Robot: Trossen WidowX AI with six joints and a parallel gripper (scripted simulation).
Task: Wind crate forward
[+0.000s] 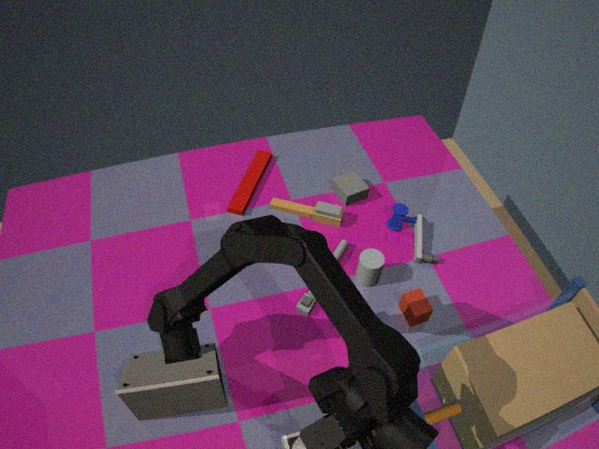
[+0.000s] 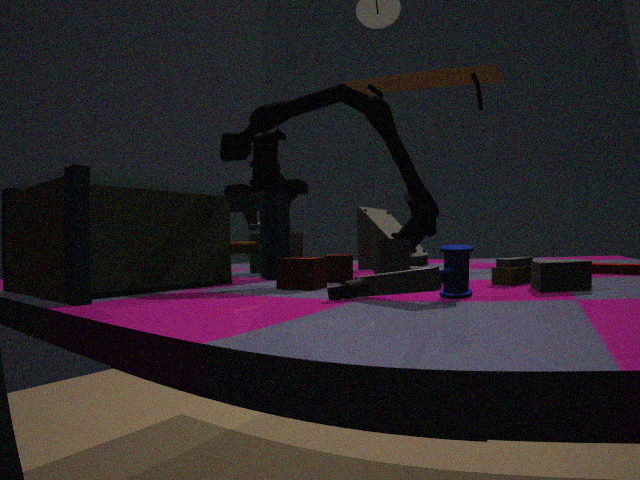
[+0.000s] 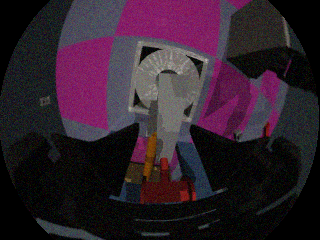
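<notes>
My gripper tip is 6 cm short of the red knob, 4 cm below it and 1 cm to the right of it. Round my gripper tip: winch handle with red hub: 2 cm ahead, 2 cm above; then winch: 7 cm below, 7 cm behind, 2 cm to the right; then blue steel frame: 11 cm ahead, 1 cm to the right, 1 cm above.
</notes>
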